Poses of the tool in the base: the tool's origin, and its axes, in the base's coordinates. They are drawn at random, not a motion.
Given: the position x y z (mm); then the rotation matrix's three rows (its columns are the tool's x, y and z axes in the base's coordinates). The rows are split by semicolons.
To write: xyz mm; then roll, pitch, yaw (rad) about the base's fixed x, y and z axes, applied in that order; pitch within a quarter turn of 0, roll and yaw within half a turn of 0. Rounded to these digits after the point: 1 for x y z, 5 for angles.
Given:
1: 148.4, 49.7, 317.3; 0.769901, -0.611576, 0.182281; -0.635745, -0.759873, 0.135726; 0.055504, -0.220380, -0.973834
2: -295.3, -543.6, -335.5; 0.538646, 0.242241, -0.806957; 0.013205, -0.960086, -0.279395; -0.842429, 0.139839, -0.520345
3: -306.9, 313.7, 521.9; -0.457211, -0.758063, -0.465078; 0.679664, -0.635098, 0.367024; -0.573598, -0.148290, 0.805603
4: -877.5, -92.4, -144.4; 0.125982, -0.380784, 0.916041; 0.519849, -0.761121, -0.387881; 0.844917, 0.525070, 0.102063
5: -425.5, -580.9, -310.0; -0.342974, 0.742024, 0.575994; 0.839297, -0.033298, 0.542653; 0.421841, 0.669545, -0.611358
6: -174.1, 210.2, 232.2; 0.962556, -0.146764, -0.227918; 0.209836, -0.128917, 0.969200; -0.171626, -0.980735, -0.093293
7: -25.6, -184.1, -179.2; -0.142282, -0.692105, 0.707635; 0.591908, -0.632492, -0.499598; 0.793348, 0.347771, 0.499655
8: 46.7, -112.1, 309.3; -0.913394, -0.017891, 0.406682; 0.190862, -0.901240, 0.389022; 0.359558, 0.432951, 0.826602
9: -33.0, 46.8, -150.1; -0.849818, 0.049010, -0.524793; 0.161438, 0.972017, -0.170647; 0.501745, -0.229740, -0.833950
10: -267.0, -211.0, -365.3; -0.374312, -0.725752, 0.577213; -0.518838, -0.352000, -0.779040; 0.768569, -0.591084, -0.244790
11: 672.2, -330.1, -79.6; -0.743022, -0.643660, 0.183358; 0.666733, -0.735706, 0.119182; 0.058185, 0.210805, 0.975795
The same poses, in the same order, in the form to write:
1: 148.4, 49.7, 317.3, -2.91904, -0.05553, -0.69025
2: -295.3, -543.6, -335.5, 2.87905, 1.00178, 0.02451
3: -306.9, 313.7, 521.9, -0.18204, 0.61089, 2.16297
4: -877.5, -92.4, -144.4, 1.37881, -1.00641, 1.33304
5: -425.5, -580.9, -310.0, 2.31080, -0.43547, 1.95873
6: -174.1, 210.2, 232.2, -1.66564, 0.17248, 0.21464
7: -25.6, -184.1, -179.2, 0.60805, -0.91629, 1.80670
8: 46.7, -112.1, 309.3, 0.48248, -0.36779, 2.93560
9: -33.0, 46.8, -150.1, -2.87278, -0.52561, 2.95386
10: -267.0, -211.0, -365.3, -1.96343, -0.87660, -2.19577
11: 672.2, -330.1, -79.6, 0.21276, -0.05822, 2.41026
